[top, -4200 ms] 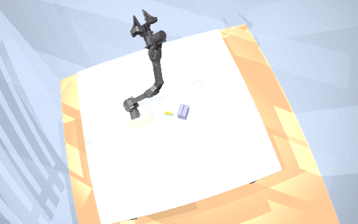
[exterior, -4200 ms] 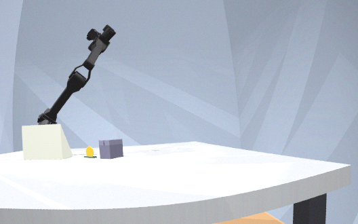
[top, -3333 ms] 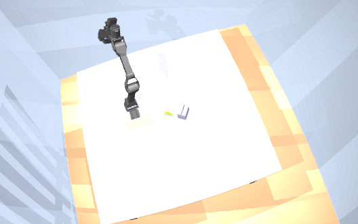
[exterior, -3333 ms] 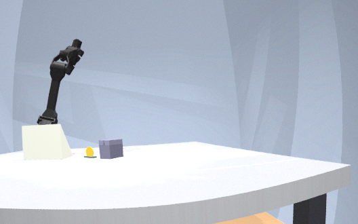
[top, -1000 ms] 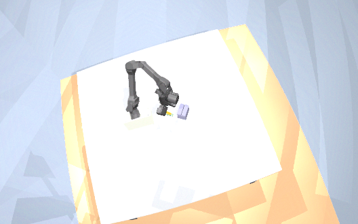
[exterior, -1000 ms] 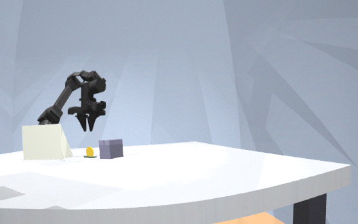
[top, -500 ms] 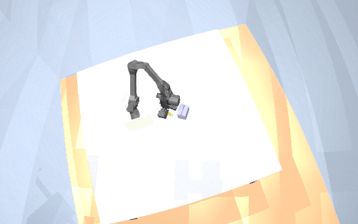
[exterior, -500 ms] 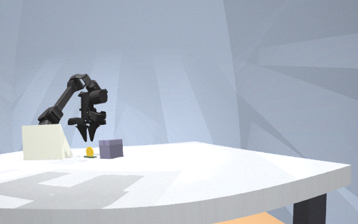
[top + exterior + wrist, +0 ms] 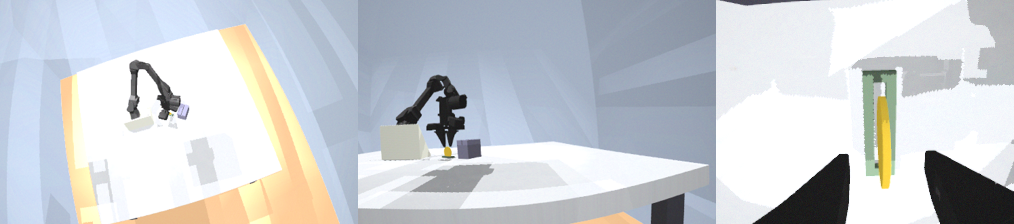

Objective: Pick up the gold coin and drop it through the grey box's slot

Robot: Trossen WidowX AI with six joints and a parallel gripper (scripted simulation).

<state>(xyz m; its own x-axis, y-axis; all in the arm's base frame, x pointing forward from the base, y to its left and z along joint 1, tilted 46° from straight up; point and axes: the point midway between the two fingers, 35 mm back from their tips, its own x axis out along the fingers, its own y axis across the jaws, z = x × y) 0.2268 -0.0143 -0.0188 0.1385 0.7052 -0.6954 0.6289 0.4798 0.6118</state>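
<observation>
Right now the gold coin is 2 cm below my gripper tip.
</observation>
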